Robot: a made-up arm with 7 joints. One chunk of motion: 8 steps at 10 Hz.
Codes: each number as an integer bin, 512 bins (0 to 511) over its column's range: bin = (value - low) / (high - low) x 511, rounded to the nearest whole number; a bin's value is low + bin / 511 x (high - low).
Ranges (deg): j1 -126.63..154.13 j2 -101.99..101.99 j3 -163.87..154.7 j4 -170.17..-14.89 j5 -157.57..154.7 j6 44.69..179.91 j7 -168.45..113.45
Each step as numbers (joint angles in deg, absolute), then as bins.
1 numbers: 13.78 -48.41 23.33 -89.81 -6.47 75.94 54.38
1 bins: 256 134 300 264 247 118 404
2 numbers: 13.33 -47.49 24.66 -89.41 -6.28 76.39 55.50
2 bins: 255 137 302 266 248 120 406
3 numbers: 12.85 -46.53 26.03 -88.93 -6.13 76.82 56.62
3 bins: 254 139 305 267 248 121 408
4 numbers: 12.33 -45.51 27.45 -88.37 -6.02 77.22 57.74
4 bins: 253 141 307 269 248 123 410
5 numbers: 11.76 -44.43 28.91 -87.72 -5.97 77.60 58.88
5 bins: 252 144 309 271 248 124 412
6 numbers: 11.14 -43.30 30.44 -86.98 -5.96 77.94 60.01
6 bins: 251 147 312 274 248 126 414
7 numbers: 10.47 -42.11 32.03 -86.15 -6.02 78.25 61.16
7 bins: 250 150 314 276 248 127 416
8 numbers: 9.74 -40.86 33.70 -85.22 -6.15 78.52 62.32
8 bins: 248 153 317 280 248 128 418
